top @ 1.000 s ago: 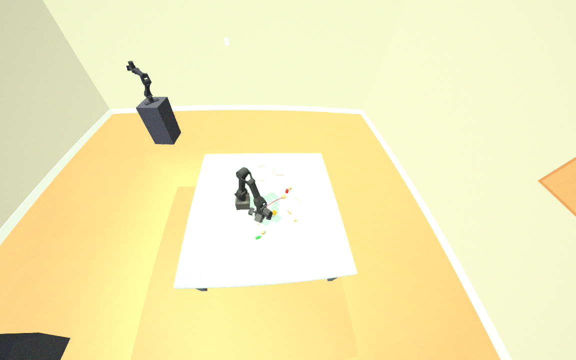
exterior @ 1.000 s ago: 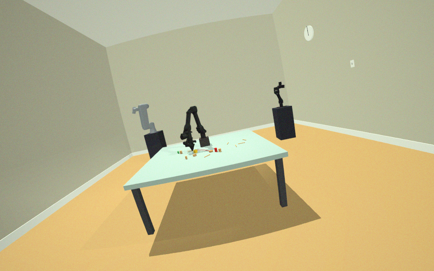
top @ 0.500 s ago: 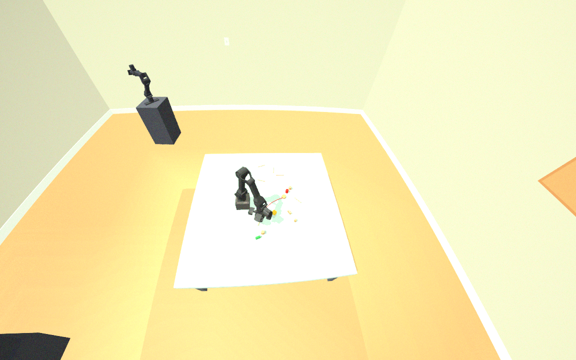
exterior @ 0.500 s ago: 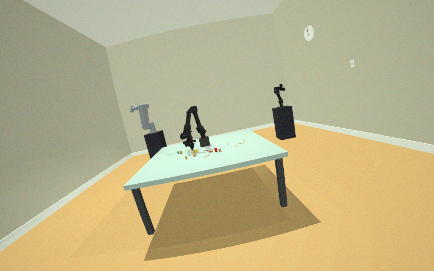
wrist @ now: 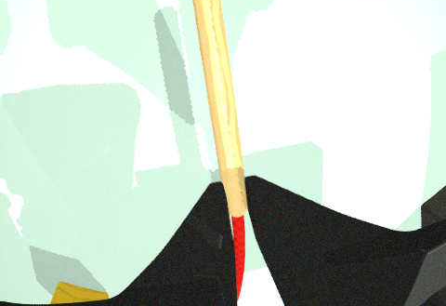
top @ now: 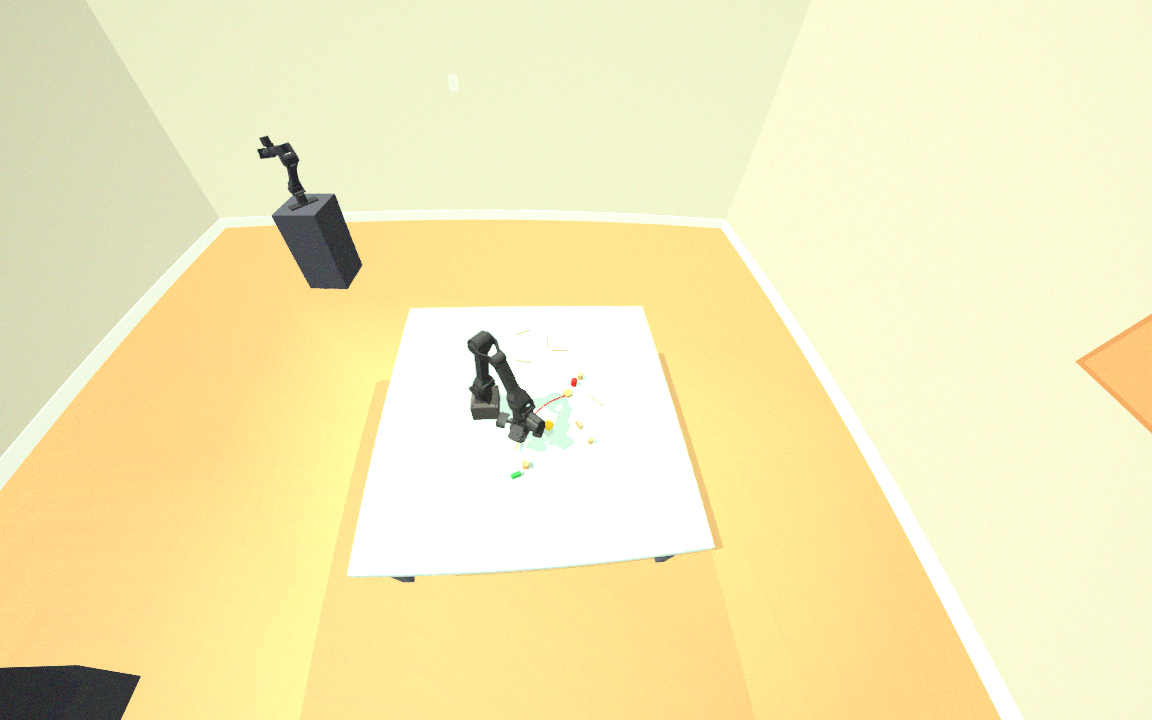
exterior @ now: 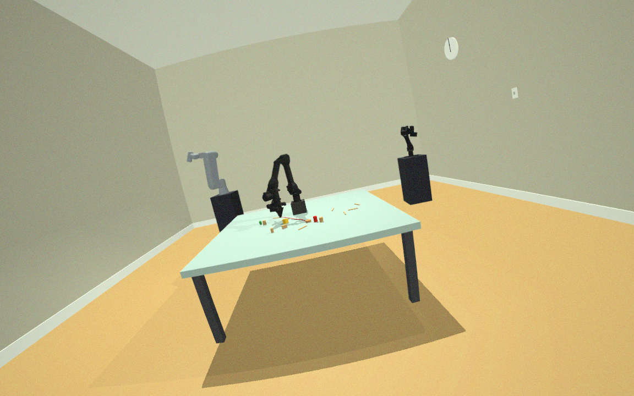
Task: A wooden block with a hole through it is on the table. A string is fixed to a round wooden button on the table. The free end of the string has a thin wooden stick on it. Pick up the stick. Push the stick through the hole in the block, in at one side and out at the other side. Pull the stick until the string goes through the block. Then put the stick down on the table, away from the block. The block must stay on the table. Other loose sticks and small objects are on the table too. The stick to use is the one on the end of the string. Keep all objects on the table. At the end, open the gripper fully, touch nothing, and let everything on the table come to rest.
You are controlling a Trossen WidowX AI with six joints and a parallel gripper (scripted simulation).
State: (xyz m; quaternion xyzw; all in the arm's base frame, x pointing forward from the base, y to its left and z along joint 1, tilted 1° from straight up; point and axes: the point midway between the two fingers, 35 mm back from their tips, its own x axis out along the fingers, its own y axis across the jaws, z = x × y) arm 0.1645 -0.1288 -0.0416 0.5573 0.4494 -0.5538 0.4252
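My gripper tip is 110 mm short of the yellow cube, 50 mm to the right of it and 10 mm above it. From my gripper tip the other things lie so: green piece: 10 mm behind, 170 mm to the right, 10 mm below; thin wooden stick: 20 mm to the right; round wooden button: 190 mm ahead, 220 mm to the left, 20 mm below.
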